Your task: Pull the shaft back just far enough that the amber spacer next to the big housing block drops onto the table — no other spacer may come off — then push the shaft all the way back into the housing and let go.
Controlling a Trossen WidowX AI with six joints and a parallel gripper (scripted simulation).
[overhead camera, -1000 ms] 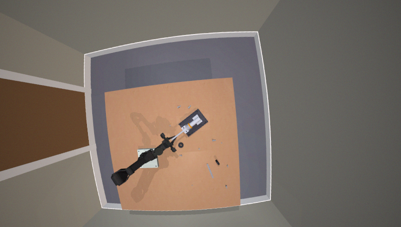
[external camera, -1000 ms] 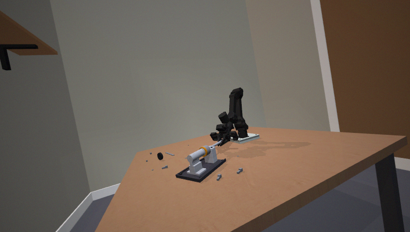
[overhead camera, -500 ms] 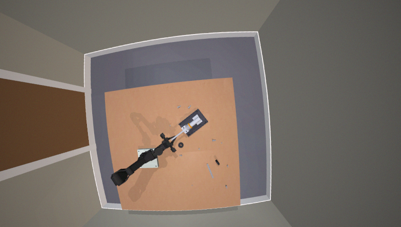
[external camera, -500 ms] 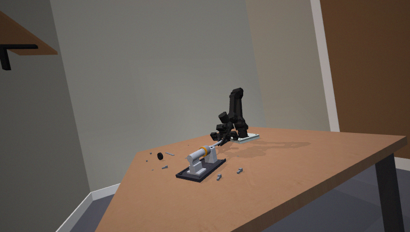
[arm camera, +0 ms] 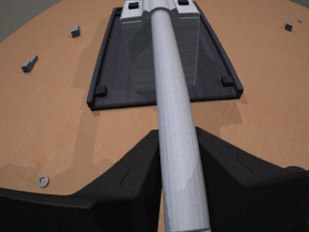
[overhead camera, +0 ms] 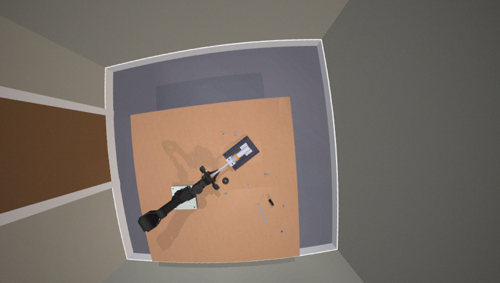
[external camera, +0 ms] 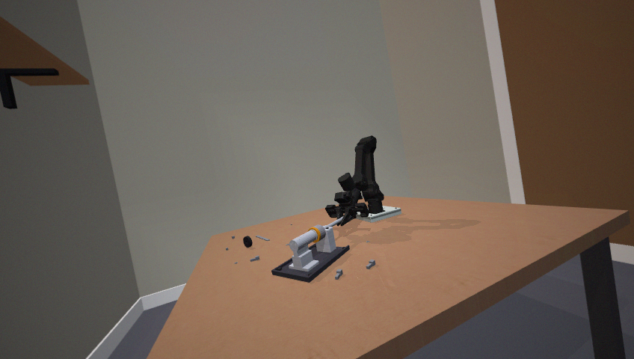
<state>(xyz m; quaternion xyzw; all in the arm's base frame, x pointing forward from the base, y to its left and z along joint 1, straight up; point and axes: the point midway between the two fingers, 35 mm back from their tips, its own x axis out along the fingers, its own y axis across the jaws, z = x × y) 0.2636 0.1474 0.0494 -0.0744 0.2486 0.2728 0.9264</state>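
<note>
Now: gripper tip 50 mm short of the grey steel shaft, 30 mm to the right of it and 20 mm below it. Also, from my gripper tip: black disc (350 mm ahead, 280 mm to the right, 40 mm below); amber spacer (140 mm ahead, 90 mm to the left, 20 mm above); thin grey strip (280 mm ahead, 370 mm to the right, 60 mm below).
</note>
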